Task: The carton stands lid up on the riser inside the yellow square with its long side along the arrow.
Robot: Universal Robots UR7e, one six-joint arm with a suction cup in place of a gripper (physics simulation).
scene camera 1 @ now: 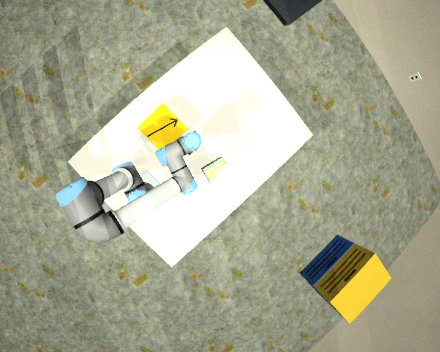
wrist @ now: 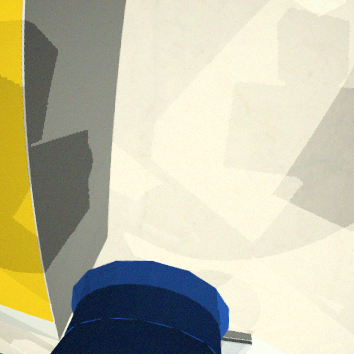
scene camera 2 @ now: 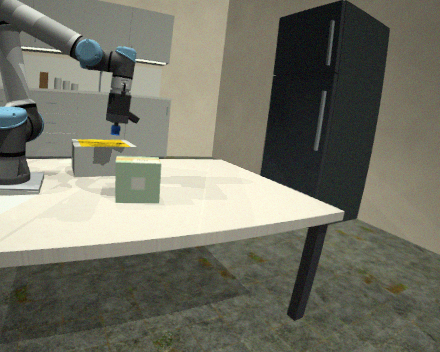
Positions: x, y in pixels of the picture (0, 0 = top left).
Labels:
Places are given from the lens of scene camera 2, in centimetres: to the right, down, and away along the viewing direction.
grey riser (scene camera 2: 90, 158): -50, -7, 101
pale green carton (scene camera 2: 137, 180): -24, 1, 80
The marked spots on the pale green carton and the grey riser are 34 cm apart.

